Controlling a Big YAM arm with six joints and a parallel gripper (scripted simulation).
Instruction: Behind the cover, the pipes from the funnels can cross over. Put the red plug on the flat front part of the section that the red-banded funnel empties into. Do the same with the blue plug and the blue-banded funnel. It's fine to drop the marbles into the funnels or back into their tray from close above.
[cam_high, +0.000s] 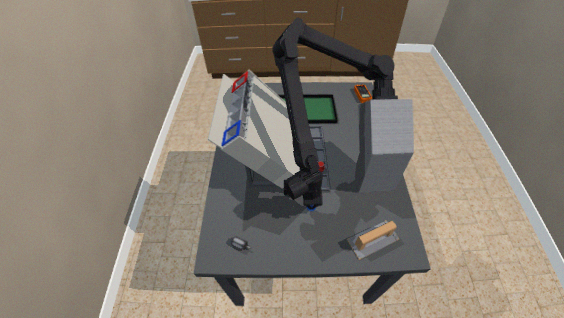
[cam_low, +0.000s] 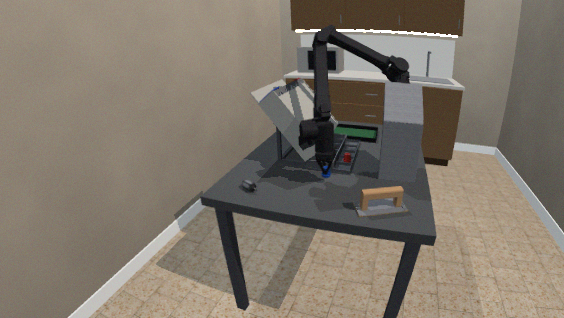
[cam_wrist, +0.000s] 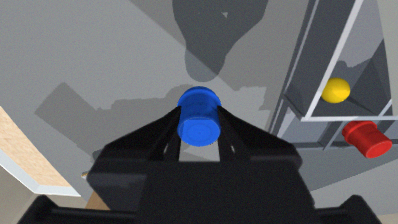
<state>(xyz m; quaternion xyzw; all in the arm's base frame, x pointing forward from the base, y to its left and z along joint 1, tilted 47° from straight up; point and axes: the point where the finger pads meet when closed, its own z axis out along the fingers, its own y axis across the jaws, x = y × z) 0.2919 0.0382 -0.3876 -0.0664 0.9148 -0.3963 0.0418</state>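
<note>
Now: the red plug 4 cm behind my hand, 21 cm to the right of it and 3 cm below it. The rest, counted from my hand: blue plug: 1 cm below; beige cover: 16 cm ahead, 27 cm to the right, 16 cm above; dark object: 25 cm ahead, 17 cm to the left, 3 cm below.
</note>
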